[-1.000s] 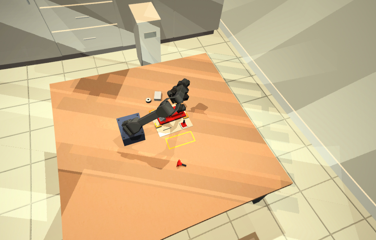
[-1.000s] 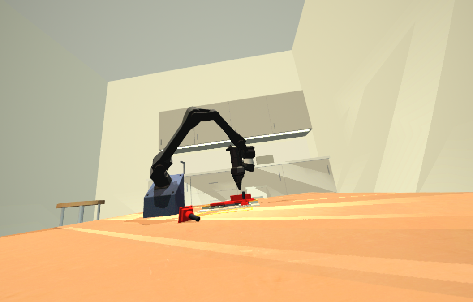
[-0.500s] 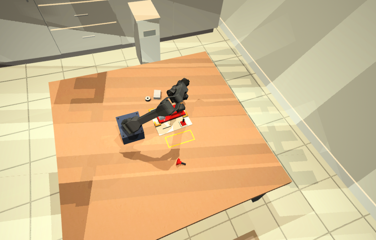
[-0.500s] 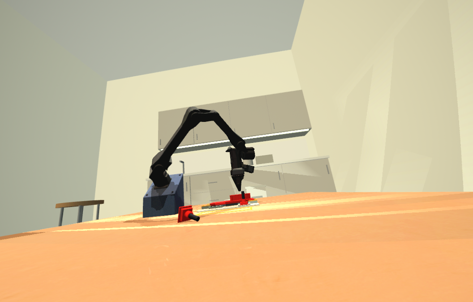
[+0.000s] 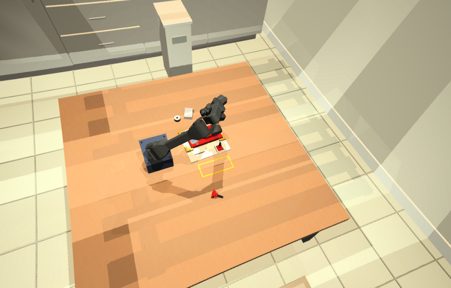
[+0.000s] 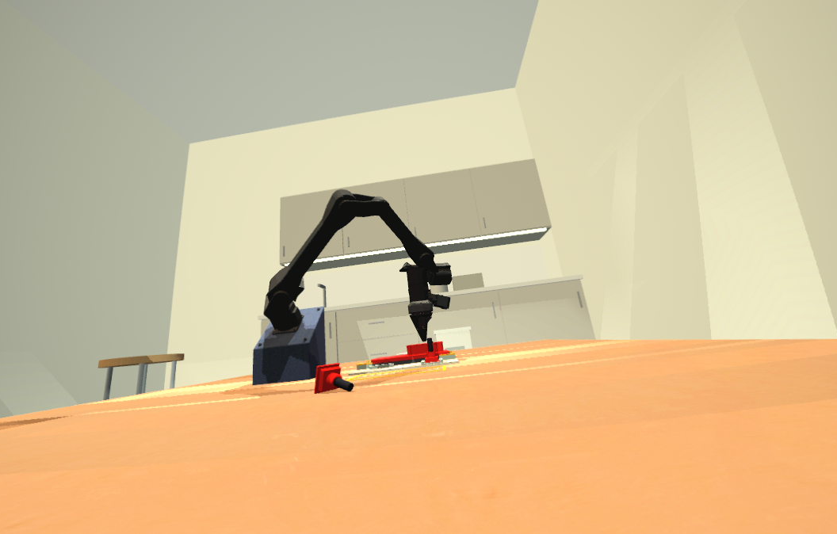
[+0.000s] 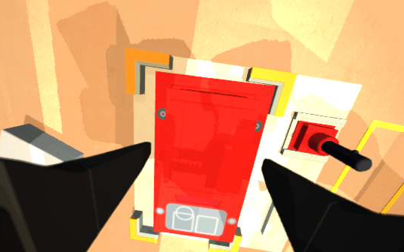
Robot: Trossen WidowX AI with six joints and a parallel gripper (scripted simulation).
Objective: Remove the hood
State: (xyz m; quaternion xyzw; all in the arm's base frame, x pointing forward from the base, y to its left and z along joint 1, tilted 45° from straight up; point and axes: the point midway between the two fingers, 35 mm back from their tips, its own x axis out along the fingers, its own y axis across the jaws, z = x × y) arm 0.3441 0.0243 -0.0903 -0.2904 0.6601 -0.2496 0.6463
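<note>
The red hood is 10 mm below my gripper tip. Also, from my gripper tip: white wheel (180 mm to the left, 150 mm behind, 50 mm below).
</note>
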